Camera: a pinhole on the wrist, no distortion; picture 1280 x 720 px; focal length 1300.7 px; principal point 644.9 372.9 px. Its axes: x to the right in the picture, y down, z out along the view. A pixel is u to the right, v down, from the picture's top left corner.
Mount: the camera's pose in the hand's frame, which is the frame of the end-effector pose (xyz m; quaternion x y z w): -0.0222 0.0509 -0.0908 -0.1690 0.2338 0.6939 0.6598
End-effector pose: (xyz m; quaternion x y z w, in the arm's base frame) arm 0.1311 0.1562 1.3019 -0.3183 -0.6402 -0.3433 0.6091
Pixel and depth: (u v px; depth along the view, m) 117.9 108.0 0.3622
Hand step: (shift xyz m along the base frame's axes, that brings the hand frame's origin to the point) -0.0583 0.3053 0.0887
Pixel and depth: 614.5 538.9 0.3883
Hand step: 0.0765 0.3445 -0.0343
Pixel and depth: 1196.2 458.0 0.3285
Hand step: 0.2265 0.2858 -0.0138
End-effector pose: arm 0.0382 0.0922 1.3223 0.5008 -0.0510 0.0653 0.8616
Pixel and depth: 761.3 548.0 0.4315
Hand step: -0.1079 -0.0679 0.3899
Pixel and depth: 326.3 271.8 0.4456
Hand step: 0.0114 -0.1892 0.3489
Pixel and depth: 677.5 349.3 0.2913
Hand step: -0.0347 -0.0219 0.2588
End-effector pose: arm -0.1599 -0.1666 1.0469 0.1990 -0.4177 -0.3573 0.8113
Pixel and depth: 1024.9 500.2 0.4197
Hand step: -0.0193 0.2802 0.3282
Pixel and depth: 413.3 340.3 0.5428
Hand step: -0.2126 0.1392 0.4228
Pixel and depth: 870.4 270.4 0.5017
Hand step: -0.0424 0.2231 0.4316
